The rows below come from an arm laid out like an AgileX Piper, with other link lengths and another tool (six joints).
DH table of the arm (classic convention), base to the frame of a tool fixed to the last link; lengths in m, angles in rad. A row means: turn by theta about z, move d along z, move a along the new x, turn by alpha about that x. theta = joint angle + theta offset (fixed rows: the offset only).
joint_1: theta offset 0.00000, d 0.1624, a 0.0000, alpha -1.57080
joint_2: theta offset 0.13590, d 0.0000, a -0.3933, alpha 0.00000
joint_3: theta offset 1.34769, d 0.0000, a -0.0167, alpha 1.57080
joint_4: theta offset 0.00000, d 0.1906, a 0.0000, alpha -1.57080
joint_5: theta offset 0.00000, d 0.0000, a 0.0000, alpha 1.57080
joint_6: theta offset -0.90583, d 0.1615, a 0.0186, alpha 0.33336
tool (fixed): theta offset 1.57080, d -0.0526, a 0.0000, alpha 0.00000
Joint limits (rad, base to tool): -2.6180..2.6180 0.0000..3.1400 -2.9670..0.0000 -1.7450..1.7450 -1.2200..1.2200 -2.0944..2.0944
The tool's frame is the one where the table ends.
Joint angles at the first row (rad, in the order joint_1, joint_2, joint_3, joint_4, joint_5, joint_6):
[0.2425, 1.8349, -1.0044, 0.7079, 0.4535, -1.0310]
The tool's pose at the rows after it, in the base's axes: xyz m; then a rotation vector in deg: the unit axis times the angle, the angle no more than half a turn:
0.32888 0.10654 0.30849 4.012 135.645 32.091
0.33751 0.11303 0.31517 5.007 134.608 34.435
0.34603 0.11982 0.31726 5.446 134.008 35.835
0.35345 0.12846 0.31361 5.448 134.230 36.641
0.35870 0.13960 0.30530 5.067 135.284 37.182
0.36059 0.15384 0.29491 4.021 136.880 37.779
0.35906 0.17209 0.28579 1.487 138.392 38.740
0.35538 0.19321 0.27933 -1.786 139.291 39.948
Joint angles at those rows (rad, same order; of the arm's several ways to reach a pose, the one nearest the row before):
[0.2440, 1.8381, -1.0605, 0.7340, 0.4983, -1.0271]
[0.2463, 1.8482, -1.1132, 0.7535, 0.5288, -1.0157]
[0.2539, 1.8661, -1.1562, 0.7623, 0.5438, -1.0030]
[0.2692, 1.8928, -1.1871, 0.7658, 0.5477, -0.9902]
[0.2929, 1.9255, -1.2071, 0.7670, 0.5462, -0.9770]
[0.3260, 1.9586, -1.2193, 0.7682, 0.5440, -0.9654]
[0.3703, 1.9877, -1.2313, 0.7694, 0.5448, -0.9618]
[0.4224, 2.0116, -1.2473, 0.7705, 0.5438, -0.9592]

